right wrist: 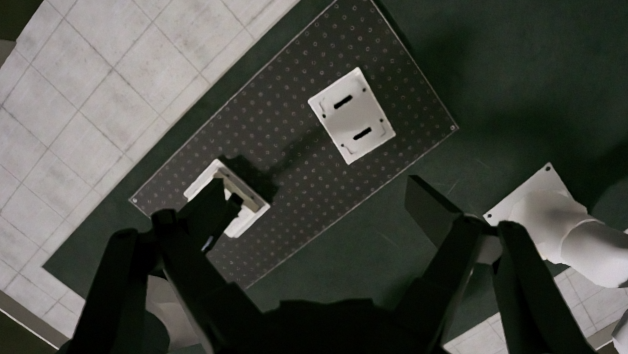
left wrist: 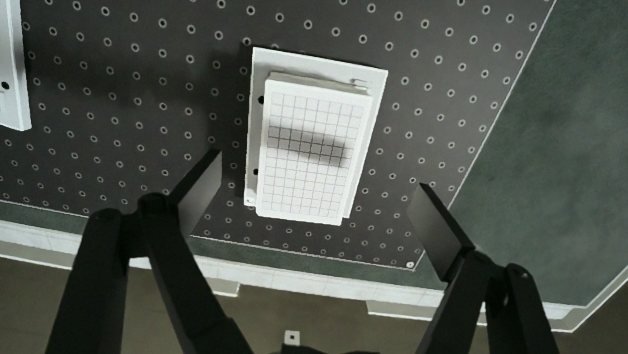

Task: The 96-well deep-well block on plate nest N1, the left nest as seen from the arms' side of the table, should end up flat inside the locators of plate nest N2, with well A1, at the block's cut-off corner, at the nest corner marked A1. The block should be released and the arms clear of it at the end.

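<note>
The white deep-well block [left wrist: 310,175] [right wrist: 246,194] sits on plate nest N1 [left wrist: 255,135] [right wrist: 240,227], its gridded top facing up. My left gripper [left wrist: 319,183] is open and empty above the block, one finger to each side of it and apart from it; a band of shadow crosses the block's top. Part of the left gripper also shows beside the block in the right wrist view. Plate nest N2 [right wrist: 352,117] [left wrist: 10,60] is bare, with two dark slots. My right gripper [right wrist: 316,193] is open and empty, high over the table. The block's cut-off corner cannot be made out clearly.
Both nests stand on a dark perforated board [left wrist: 150,82] [right wrist: 280,107] with a pale edge line. Green table surface [left wrist: 565,150] [right wrist: 525,60] surrounds the board. A white arm base [right wrist: 542,220] stands at the right in the right wrist view.
</note>
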